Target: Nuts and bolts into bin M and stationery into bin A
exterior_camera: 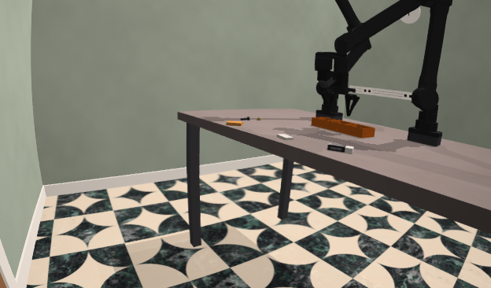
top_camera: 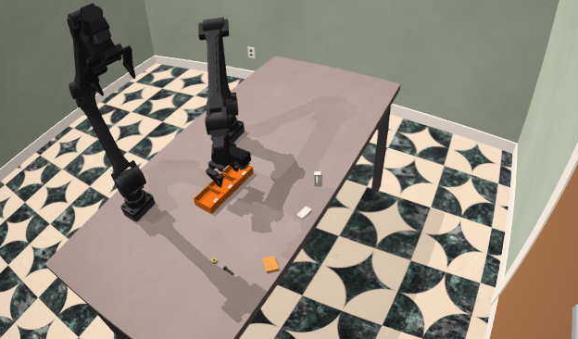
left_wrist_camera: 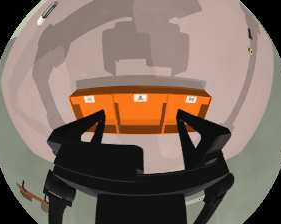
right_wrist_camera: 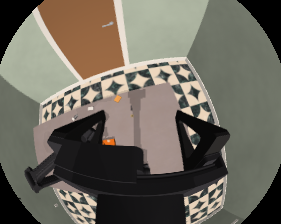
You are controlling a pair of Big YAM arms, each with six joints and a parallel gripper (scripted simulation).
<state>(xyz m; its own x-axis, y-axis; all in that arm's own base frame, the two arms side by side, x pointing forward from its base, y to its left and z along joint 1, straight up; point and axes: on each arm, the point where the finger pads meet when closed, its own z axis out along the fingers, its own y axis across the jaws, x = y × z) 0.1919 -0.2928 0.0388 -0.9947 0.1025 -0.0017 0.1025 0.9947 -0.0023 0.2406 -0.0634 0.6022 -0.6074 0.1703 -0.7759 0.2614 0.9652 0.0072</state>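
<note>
The brass nut lies 270 mm to the right of my left hand, 170 mm ahead of it and 70 mm below it. From my left hand the other things lie so: orange double bin (60 mm below, 30 mm behind); then sleeved eraser (240 mm to the left, 230 mm ahead, 60 mm below); then white eraser (290 mm ahead, 70 mm below, 60 mm to the left).
</note>
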